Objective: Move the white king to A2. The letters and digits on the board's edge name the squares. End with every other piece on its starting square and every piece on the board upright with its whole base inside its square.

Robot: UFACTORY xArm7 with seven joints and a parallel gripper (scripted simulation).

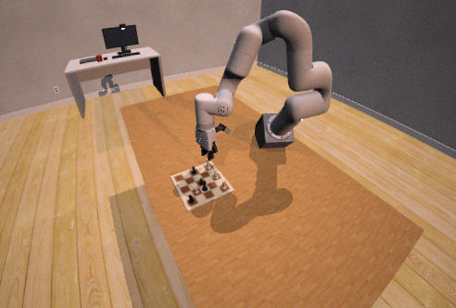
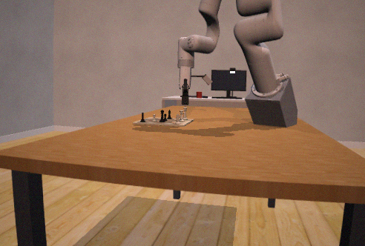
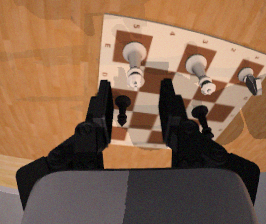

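Now: the white king 60 mm below my hand. Also, from my hand: chessboard: 90 mm below, 80 mm ahead, 70 mm to the left; then white pawn: 110 mm to the left, 110 mm ahead, 80 mm below; then black piece: 160 mm ahead, 140 mm to the left, 70 mm below.
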